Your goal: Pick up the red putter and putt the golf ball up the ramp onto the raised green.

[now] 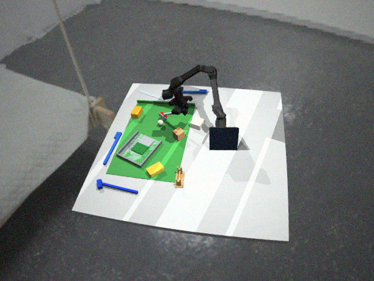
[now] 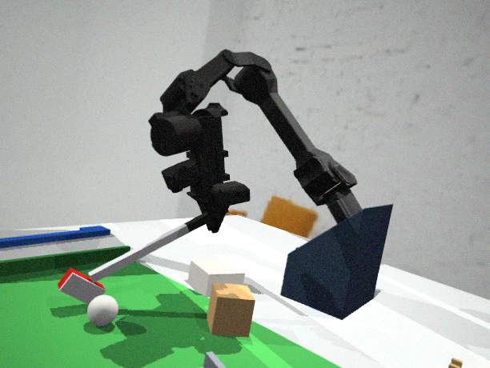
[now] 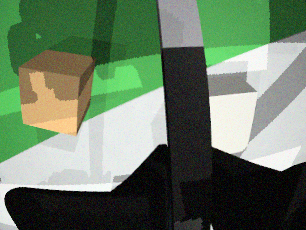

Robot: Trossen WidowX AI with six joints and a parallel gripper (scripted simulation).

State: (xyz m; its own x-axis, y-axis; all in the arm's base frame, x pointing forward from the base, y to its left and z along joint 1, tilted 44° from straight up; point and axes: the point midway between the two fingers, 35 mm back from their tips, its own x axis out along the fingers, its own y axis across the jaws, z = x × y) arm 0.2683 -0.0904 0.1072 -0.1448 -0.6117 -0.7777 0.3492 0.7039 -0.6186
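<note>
Right now my gripper tip is 4 cm short of the tan cube, 10 cm to the right of it and 10 cm above it. Also, from my gripper tip: white block (7 cm behind, 4 cm to the right, 11 cm below); then red putter (11 cm ahead, 4 cm to the right, 4 cm below); then white golf ball (20 cm ahead, 1 cm to the right, 11 cm below).
</note>
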